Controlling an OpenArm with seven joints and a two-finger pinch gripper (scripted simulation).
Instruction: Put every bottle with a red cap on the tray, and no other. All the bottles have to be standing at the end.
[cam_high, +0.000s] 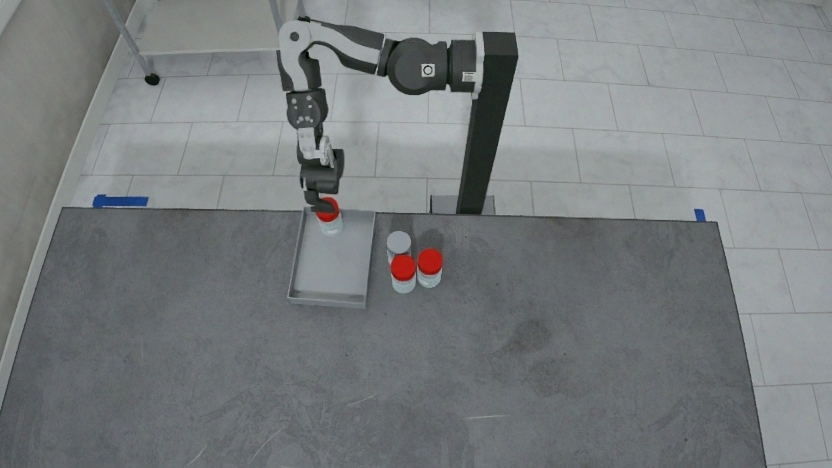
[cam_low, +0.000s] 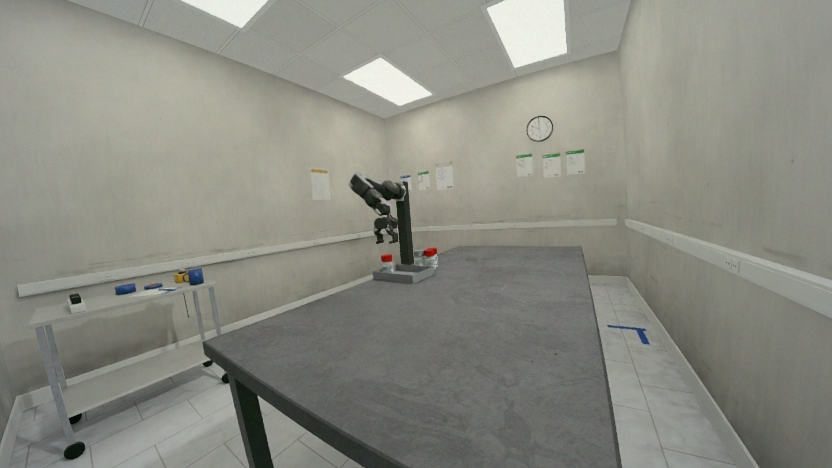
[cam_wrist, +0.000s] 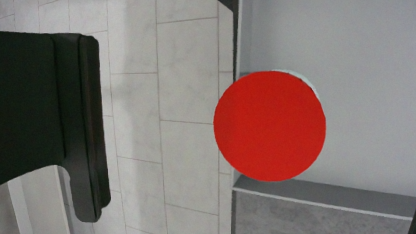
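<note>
My gripper is now 16 cm to the right of the grey-capped bottle, 12 cm above it and 9 cm short of it. From my hand the other things lie so: grey tray (16 cm below, 9 cm ahead).
</note>
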